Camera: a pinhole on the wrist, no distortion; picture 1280 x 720 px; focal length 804.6 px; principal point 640.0 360.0 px. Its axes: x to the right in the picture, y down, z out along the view. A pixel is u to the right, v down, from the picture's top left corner.
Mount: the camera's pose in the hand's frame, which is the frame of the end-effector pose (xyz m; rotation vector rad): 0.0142 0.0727 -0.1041 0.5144 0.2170 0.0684
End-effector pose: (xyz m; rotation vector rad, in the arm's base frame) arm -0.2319 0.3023 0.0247 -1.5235 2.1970 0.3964
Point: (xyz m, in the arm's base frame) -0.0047 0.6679 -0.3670
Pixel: 204 627
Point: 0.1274 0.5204 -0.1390
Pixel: 68 223
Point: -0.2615 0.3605 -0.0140
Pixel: 264 697
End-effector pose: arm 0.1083 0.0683 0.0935 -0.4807 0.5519 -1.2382
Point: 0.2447 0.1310 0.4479
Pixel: 297 502
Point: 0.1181 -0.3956 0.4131
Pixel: 1036 114
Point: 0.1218 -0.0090 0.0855
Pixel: 838 260
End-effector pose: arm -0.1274 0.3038 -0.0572 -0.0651 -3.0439 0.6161
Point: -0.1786 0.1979 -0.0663
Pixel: 572 106
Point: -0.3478 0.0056 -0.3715
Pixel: 712 432
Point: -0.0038 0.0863 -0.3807
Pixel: 166 571
